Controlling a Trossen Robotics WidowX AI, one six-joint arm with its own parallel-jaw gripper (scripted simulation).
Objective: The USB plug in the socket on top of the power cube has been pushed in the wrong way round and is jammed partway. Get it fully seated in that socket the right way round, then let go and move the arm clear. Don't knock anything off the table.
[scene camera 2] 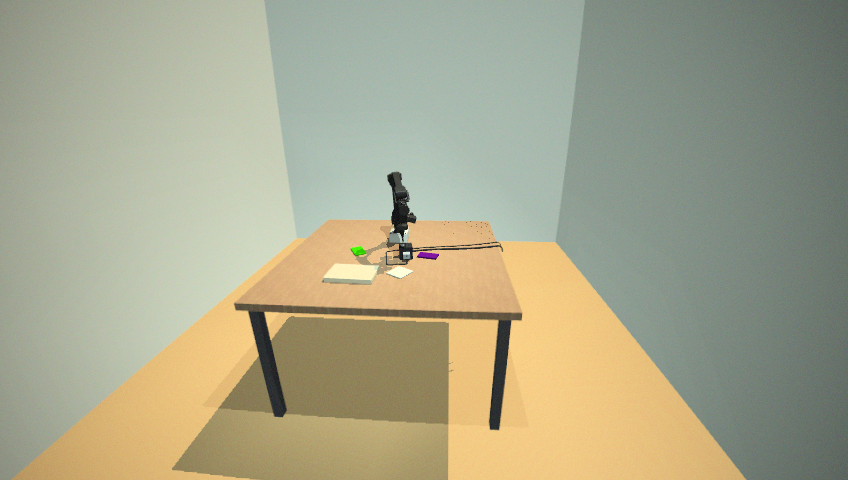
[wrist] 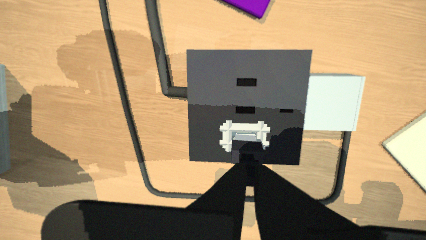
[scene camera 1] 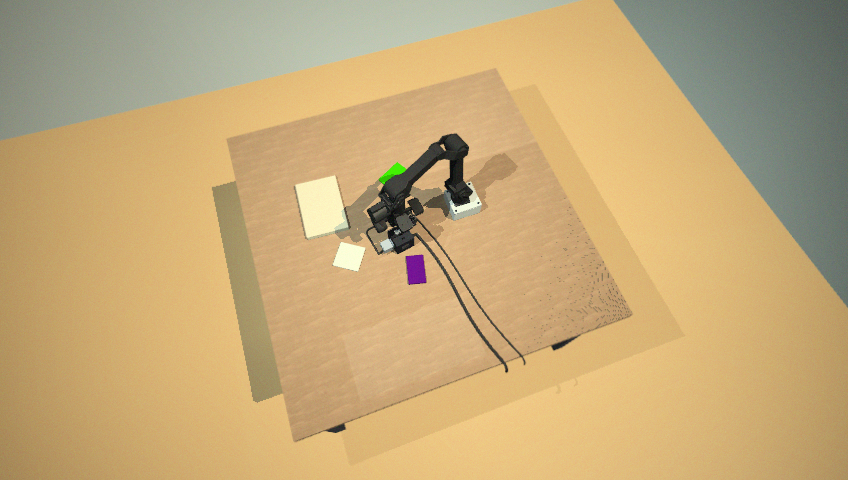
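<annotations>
Scene camera 1 shows me a cream slab, and scene camera 2 shows it too. In the wrist view the slab is out of frame. On the cream slab, point(scene camera 1: 323, 214) and point(scene camera 2: 360, 271) are the same spot.
</annotations>
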